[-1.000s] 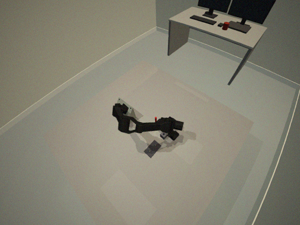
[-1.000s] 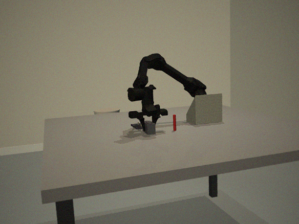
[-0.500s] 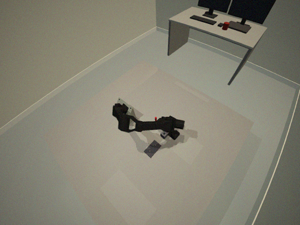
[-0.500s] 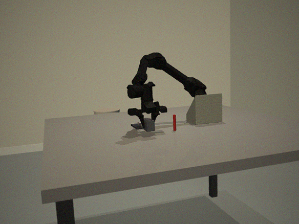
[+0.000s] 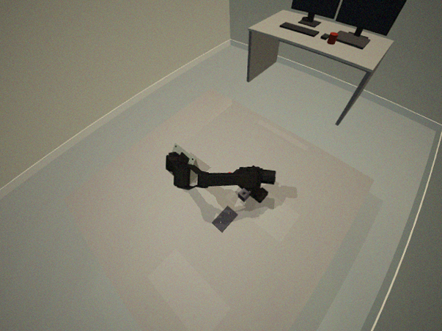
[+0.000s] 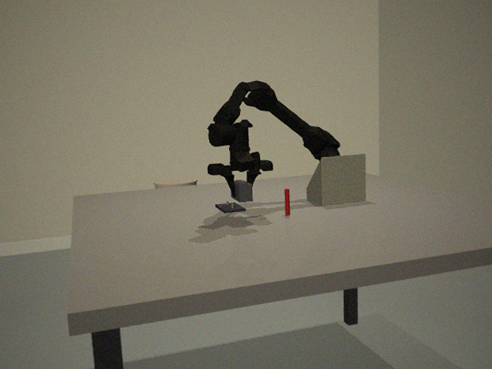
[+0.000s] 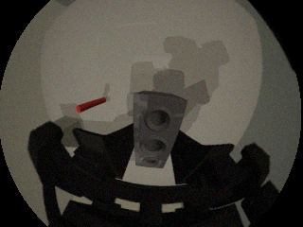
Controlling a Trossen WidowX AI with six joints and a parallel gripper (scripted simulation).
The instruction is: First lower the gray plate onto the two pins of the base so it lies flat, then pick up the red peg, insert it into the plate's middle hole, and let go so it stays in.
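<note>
My gripper tip is now 16 cm to the left of the dark base and 6 cm above it. Also, from my gripper tip: red peg: 14 cm behind, 3 cm below, 2 cm to the left; then gray plate: 3 cm above.
</note>
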